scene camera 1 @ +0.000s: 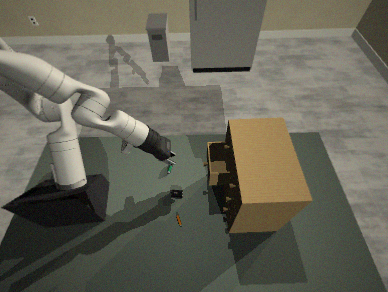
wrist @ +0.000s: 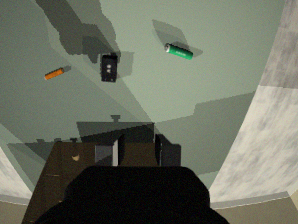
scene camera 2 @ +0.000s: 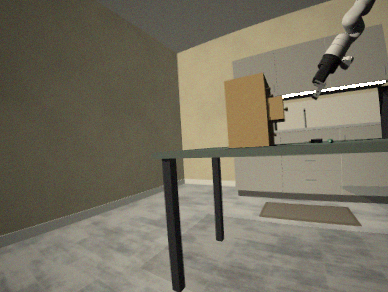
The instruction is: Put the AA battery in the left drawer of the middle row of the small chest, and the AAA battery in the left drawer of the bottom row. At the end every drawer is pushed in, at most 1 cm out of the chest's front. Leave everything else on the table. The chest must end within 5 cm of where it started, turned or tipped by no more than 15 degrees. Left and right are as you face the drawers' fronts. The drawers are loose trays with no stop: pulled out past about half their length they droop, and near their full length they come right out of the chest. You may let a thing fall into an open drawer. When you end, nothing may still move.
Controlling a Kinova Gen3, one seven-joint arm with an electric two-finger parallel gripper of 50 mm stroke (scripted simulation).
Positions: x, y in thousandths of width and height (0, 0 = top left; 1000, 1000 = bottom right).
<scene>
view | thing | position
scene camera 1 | wooden chest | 705, 649
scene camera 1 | drawer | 561, 539
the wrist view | gripper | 468, 645
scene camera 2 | wooden chest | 638, 426
</scene>
